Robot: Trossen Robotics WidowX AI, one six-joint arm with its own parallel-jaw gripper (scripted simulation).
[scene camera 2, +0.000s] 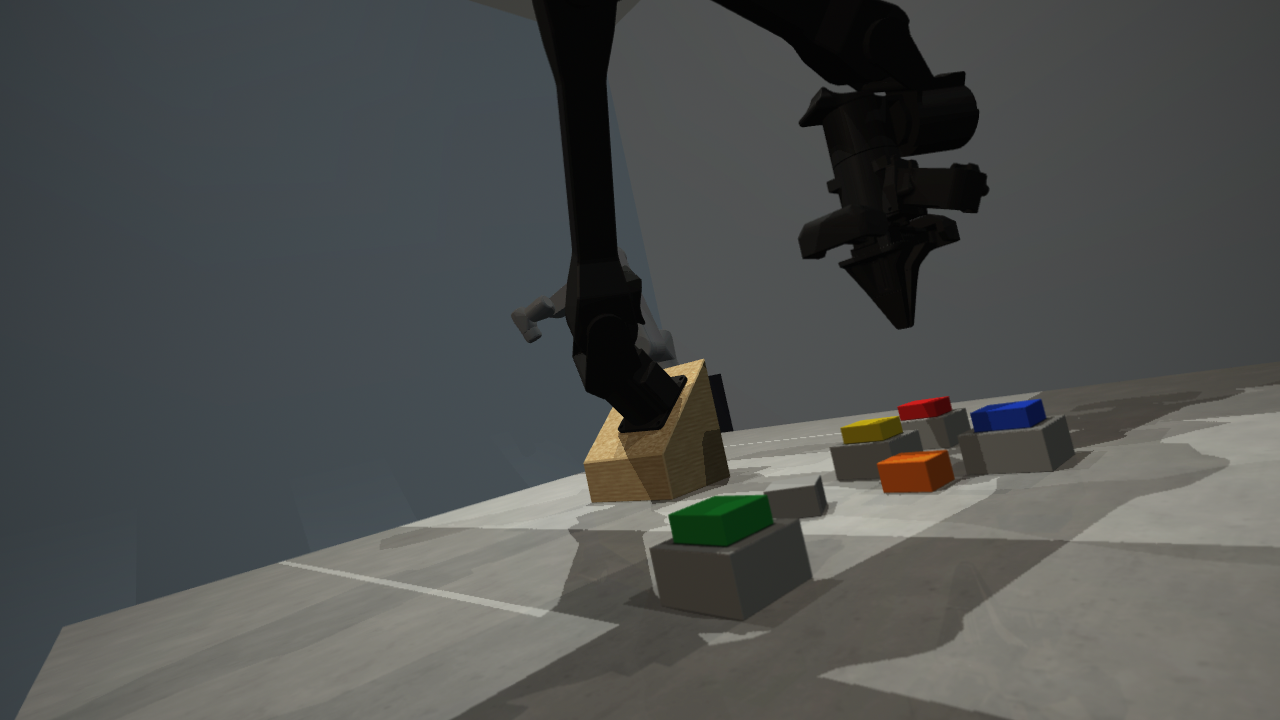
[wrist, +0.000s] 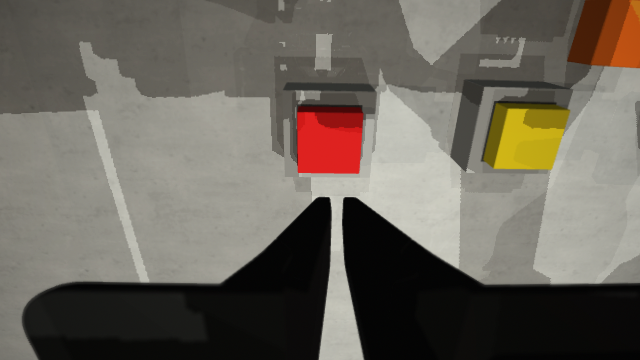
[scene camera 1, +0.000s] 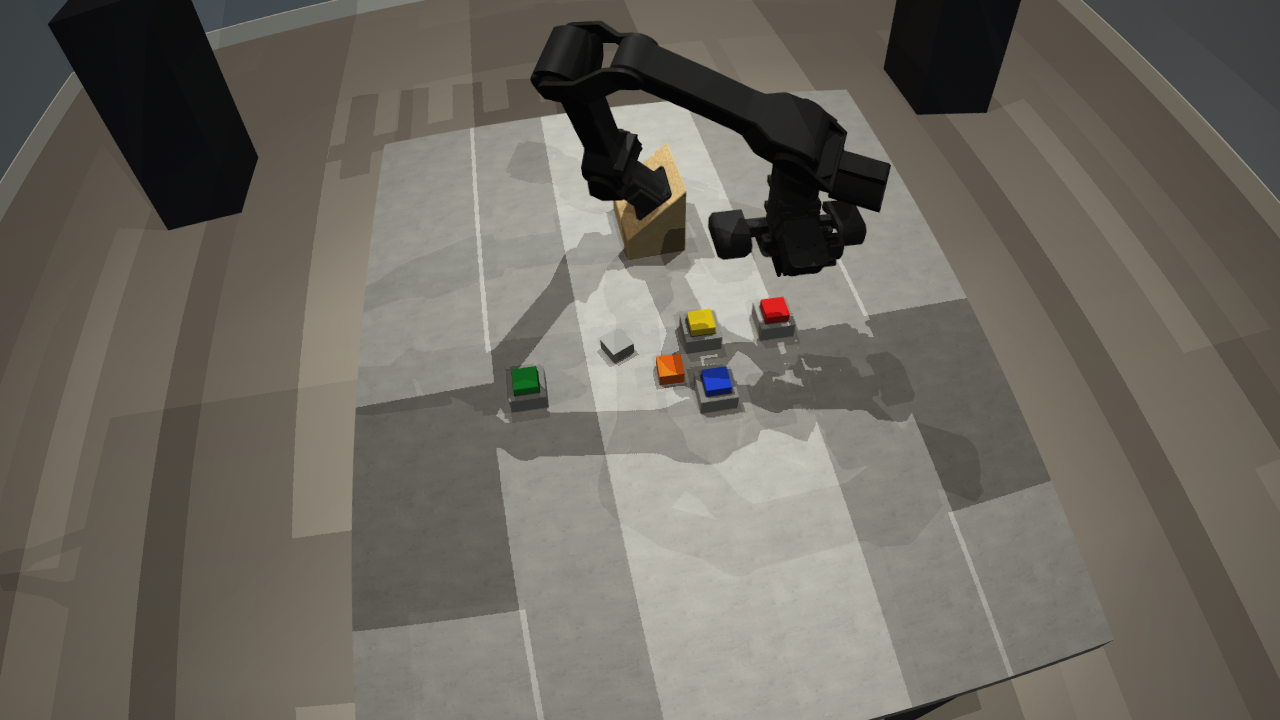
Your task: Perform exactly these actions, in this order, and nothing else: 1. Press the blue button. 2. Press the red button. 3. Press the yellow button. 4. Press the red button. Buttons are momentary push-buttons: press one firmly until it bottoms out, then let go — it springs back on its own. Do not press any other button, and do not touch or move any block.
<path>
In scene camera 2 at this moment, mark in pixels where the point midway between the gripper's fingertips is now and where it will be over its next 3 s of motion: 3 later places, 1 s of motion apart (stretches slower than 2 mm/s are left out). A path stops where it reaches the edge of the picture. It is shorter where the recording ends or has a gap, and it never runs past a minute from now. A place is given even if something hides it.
My gripper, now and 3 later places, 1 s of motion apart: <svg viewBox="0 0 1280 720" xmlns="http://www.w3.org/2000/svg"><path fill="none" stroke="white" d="M905 328L857 382L873 429L866 308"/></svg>
</path>
